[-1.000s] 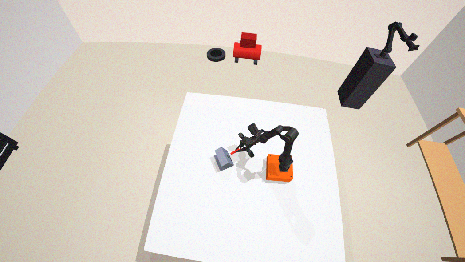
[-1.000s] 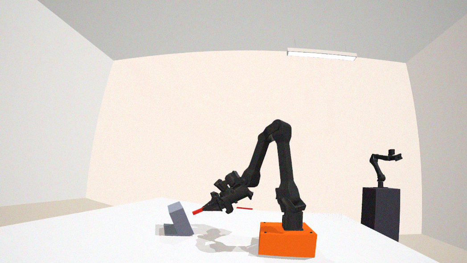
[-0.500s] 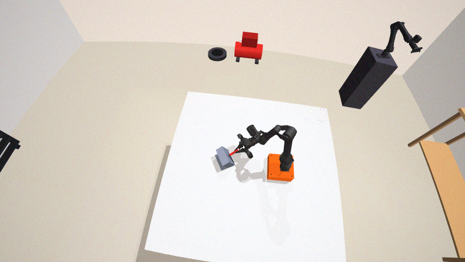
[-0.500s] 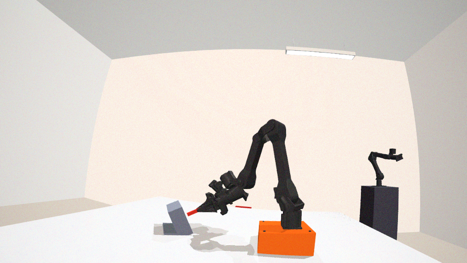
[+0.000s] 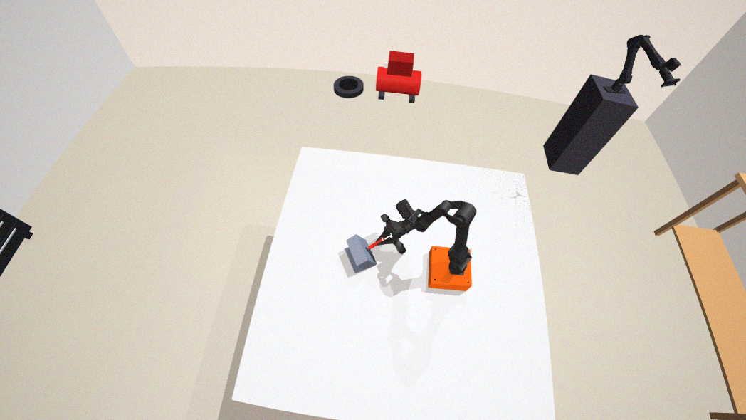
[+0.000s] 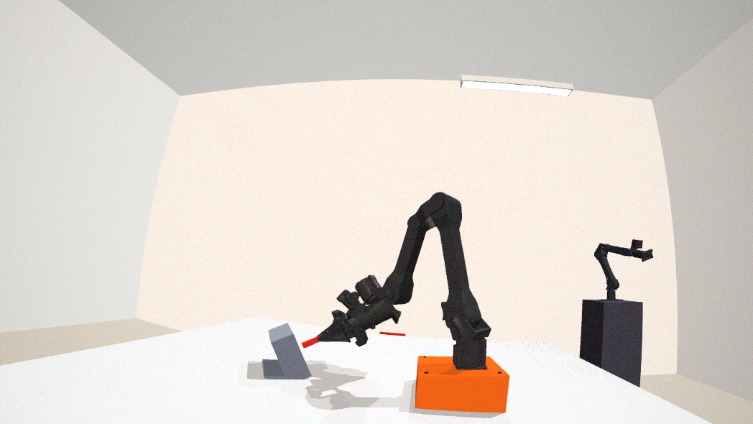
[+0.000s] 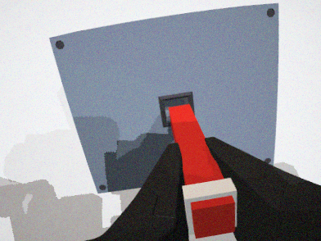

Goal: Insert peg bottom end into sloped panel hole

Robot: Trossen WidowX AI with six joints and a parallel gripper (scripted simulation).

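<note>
Right now the panel is 6 cm ahead of my gripper tip, 4 cm to the left of it and 4 cm below it. From my gripper tip the other things lie so: peg (1 cm to the right, 1 cm behind, 1 cm above).
</note>
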